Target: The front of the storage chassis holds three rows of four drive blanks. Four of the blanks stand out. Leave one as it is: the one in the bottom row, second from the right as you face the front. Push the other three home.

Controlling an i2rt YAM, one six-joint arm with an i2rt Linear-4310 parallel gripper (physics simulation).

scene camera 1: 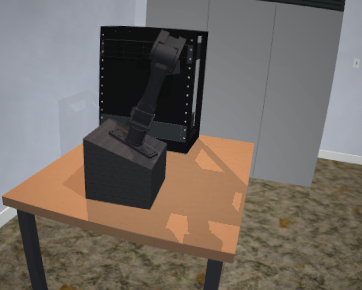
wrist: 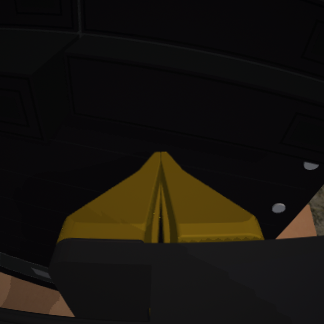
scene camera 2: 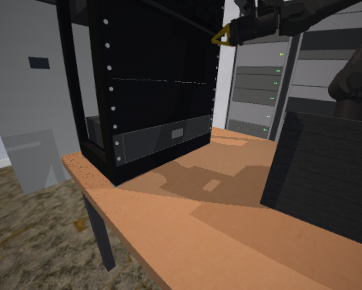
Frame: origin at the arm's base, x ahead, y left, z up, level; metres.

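Seen in the pictures: gripper, between the fingertips: (wrist: pixel 160 162) (scene camera 2: pixel 211 41); arm's base, origin of its link: (scene camera 1: pixel 132 144) (scene camera 2: pixel 343 131).
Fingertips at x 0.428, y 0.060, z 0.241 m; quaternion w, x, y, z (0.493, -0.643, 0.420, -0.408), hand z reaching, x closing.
Offsets run from my fingertips to a thing's top centre. "pt": to the spot under its first point. Level surfaces: height alone.
The storage chassis @(pt 0.037 m back, 0.243 m left, 0.072 m up) (scene camera 1: pixel 125 49) is a dark band high in the black rack. In the wrist view, two bottom-row blanks show close up. The second-from-right blank @(0.013 m ahead, 0.097 m left, 0.058 m up) (wrist: pixel 50 100) stands out at the left, with its right side visible. The rightmost blank @(0.048 m ahead, 0.009 m right, 0.058 m up) (wrist: pixel 175 100) shows its face and a strip of its top edge, and seems to stand out less. Row seams above are very dark, and I cannot tell how those blanks sit. My gripper (scene camera 2: pixel 214 41) (wrist: pixel 160 162) is shut and empty, its yellow tips in front of the rightmost blank's lower part; contact is unclear. The arm hides it in scene camera 1.
The rack (scene camera 1: pixel 102 80) (scene camera 2: pixel 102 110) stands on the wooden table @(0.440 m down) (scene camera 1: pixel 50 185) (scene camera 2: pixel 200 250), with a grey panel @(0.001 m back, 0.150 m left, 0.283 m down) (scene camera 2: pixel 150 140) low on its front. Screw heads @(pt 0.028 m ahead, 0.080 m right, 0.037 m down) (wrist: pixel 278 207) line its right post. The arm's dark base block (scene camera 1: pixel 120 175) (scene camera 2: pixel 315 175) stands in front. Server cabinets (scene camera 2: pixel 257 95) stand behind.
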